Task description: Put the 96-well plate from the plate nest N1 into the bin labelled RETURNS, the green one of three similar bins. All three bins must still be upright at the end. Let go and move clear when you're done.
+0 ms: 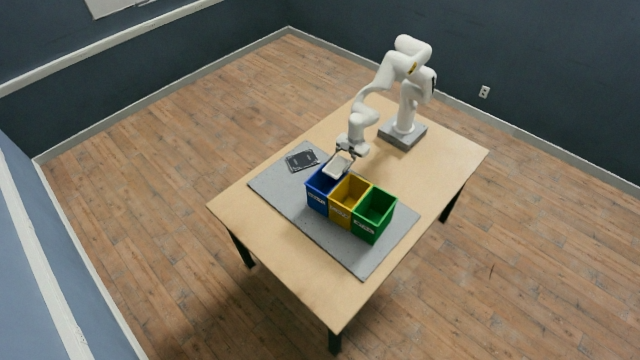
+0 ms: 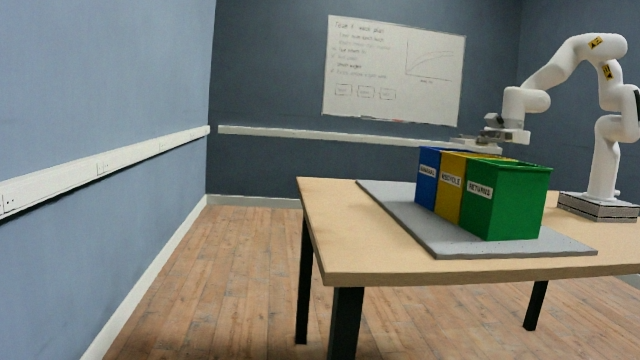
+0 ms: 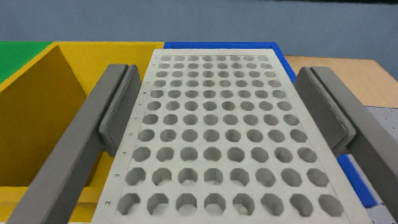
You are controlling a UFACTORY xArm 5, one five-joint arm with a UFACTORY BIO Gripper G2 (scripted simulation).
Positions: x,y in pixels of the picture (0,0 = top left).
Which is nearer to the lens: the yellow bin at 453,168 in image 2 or the green returns bin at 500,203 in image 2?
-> The green returns bin.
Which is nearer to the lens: the white 96-well plate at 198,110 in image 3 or the yellow bin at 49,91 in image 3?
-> The white 96-well plate.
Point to a yellow bin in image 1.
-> At 347,194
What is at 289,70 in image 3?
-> A blue bin.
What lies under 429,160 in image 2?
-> A blue bin.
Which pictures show the yellow bin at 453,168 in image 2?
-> Image 1, image 2 and image 3: all of them.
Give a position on a blue bin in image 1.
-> At 319,185
